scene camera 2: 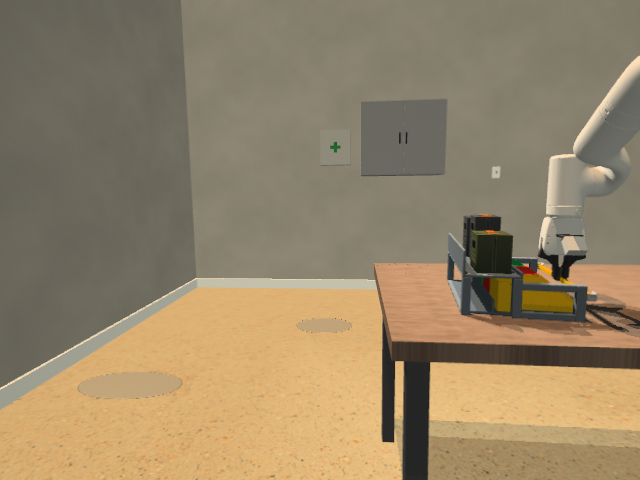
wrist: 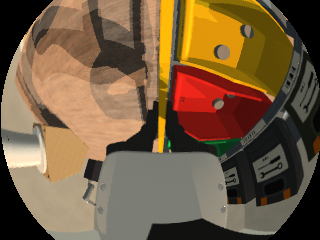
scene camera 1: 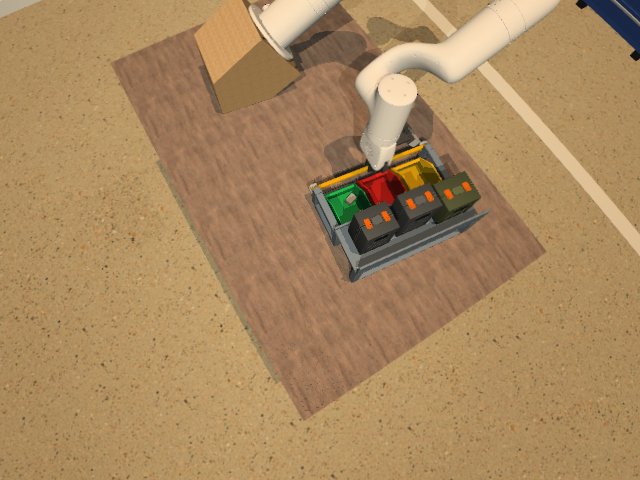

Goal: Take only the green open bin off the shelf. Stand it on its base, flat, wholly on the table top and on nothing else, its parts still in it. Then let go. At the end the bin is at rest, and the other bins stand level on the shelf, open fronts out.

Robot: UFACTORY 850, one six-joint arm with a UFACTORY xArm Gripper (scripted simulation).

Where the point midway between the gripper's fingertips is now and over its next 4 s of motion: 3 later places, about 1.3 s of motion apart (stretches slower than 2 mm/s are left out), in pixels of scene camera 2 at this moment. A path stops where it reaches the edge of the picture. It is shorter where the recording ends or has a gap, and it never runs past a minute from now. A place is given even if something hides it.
The gripper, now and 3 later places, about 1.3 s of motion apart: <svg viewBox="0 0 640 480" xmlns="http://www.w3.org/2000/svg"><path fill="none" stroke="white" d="M559 279L560 265L583 267L627 269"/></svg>
